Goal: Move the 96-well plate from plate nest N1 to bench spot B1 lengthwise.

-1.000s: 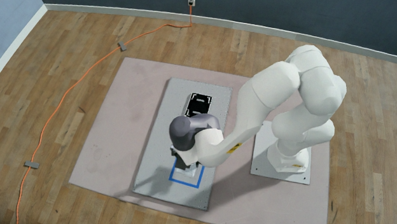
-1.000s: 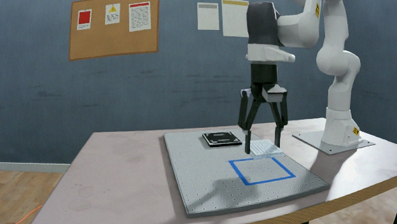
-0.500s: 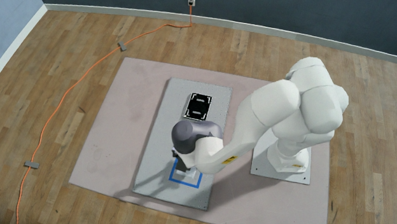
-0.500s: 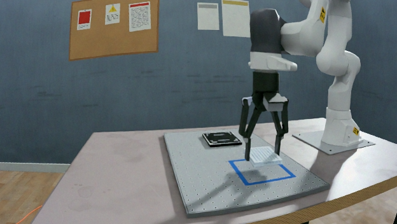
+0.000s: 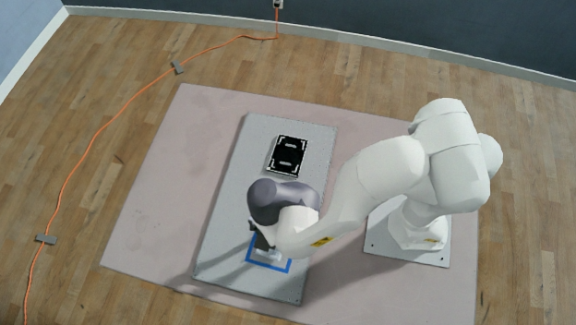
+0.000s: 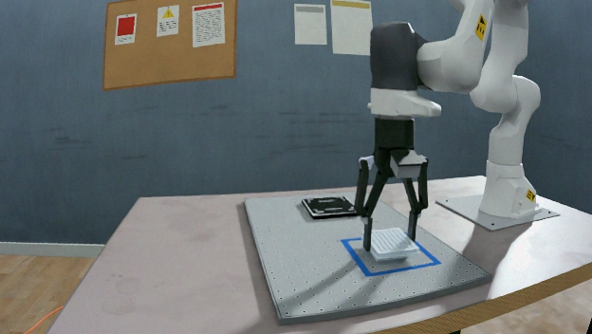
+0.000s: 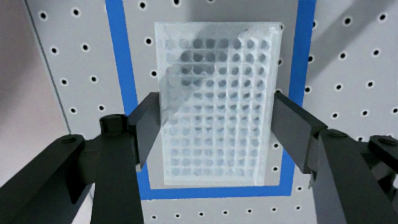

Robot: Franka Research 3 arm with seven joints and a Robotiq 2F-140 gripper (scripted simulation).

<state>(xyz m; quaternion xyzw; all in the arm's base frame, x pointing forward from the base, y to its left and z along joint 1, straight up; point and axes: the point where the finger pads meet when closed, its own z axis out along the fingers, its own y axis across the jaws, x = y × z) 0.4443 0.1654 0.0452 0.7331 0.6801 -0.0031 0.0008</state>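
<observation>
The 96-well plate lies 20 mm below my hand. The rest, counted from my hand: black plate nest N1: 340 mm to the right, 30 mm below, 30 mm ahead.
</observation>
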